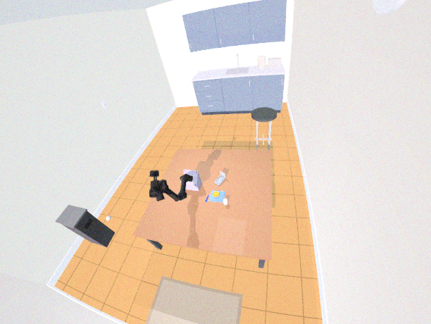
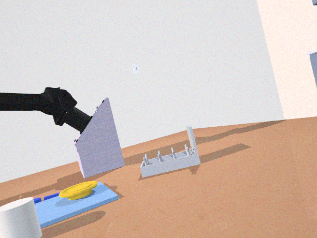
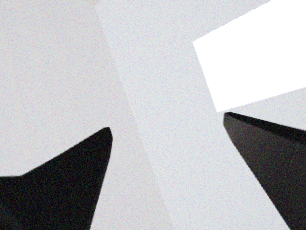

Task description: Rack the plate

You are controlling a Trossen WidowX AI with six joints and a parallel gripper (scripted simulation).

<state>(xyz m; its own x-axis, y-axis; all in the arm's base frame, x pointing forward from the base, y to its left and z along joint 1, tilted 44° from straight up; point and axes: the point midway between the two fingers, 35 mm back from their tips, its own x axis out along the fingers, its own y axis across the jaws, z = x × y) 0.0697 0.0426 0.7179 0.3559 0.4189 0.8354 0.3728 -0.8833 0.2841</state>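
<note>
My gripper tip is 700 mm above the yellow plate, 440 mm to the right of it and 160 mm short of it. Also, from my gripper tip: light blue board (710 mm below, 420 mm to the left, 180 mm ahead); then white cup (690 mm below, 370 mm to the left, 290 mm ahead); then dark blue spoon (710 mm below, 360 mm to the left, 90 mm ahead).
</note>
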